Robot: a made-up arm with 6 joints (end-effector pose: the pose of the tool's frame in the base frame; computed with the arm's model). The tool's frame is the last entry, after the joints.
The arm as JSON. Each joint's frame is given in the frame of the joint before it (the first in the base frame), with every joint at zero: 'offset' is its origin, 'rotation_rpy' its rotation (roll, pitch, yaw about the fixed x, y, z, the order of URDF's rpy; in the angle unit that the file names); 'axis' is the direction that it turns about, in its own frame. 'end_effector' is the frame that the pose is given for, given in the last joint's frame.
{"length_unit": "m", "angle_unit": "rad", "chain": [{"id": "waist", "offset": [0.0, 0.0, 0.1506], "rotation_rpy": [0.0, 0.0, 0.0], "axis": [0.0, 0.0, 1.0]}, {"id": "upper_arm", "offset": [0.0, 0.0, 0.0], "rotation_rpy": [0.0, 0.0, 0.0], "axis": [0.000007, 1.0, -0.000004]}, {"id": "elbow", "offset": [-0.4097, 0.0, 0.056], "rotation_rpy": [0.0, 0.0, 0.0], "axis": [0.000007, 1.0, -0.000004]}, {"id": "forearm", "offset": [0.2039, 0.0, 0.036], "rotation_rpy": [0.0, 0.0, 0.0], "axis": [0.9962, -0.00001, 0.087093]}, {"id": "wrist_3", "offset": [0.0, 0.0, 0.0], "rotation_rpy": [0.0, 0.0, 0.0], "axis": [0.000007, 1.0, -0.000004]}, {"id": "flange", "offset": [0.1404, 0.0, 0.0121], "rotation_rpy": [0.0, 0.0, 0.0], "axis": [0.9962, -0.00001, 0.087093]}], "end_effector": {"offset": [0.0, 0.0, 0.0], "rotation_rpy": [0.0, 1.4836, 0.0]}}
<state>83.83 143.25 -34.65 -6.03 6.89 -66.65</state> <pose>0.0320 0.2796 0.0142 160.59 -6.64 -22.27</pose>
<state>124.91 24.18 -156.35 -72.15 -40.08 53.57</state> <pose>0.2798 -0.5516 0.5495 -11.45 -67.47 95.89</pose>
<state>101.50 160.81 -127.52 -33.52 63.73 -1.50</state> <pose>-0.0513 0.6022 0.0282 -150.88 -6.48 -62.96</pose>
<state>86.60 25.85 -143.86 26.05 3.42 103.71</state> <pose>-0.0359 -0.5408 0.6649 -23.09 19.65 -148.13</pose>
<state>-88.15 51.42 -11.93 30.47 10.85 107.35</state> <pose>0.0158 -0.0691 0.3066 147.50 -35.11 -32.65</pose>
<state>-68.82 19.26 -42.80 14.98 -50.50 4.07</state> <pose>-0.0865 0.1456 0.5881 13.98 8.90 -55.21</pose>
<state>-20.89 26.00 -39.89 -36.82 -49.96 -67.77</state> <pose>-0.0670 0.0947 0.5754 -28.96 -25.74 -100.82</pose>
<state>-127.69 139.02 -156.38 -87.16 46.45 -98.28</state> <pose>-0.4608 -0.4294 0.5044 -36.77 -73.40 42.22</pose>
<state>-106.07 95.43 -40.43 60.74 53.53 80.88</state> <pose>0.0253 -0.2698 0.3071 -154.68 -38.44 -59.93</pose>
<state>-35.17 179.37 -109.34 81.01 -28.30 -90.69</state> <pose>0.4326 -0.3854 -0.1884 -147.27 24.27 155.37</pose>
